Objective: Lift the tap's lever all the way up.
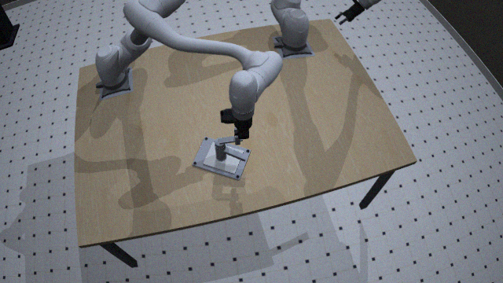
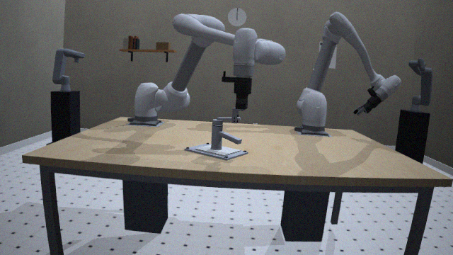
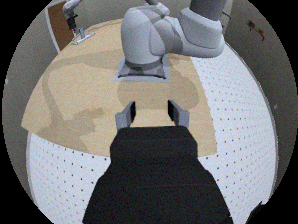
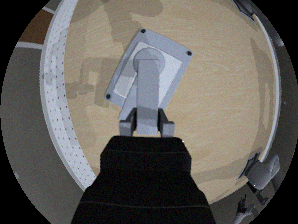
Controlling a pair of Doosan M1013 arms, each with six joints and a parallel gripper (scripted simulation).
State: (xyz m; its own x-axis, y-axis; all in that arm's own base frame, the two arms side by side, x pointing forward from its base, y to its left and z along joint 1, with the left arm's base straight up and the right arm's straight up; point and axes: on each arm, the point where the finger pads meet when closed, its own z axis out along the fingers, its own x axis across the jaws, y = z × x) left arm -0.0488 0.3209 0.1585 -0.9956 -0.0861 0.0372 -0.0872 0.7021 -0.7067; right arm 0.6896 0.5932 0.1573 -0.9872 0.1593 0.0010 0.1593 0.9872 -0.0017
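Observation:
Now: right hand 50 mm to the left of the grey tap and 50 mm above it. From my right hand the other things lie so: plate: 150 mm below, 80 mm to the right, 10 mm behind; flat lever: 30 mm to the right.

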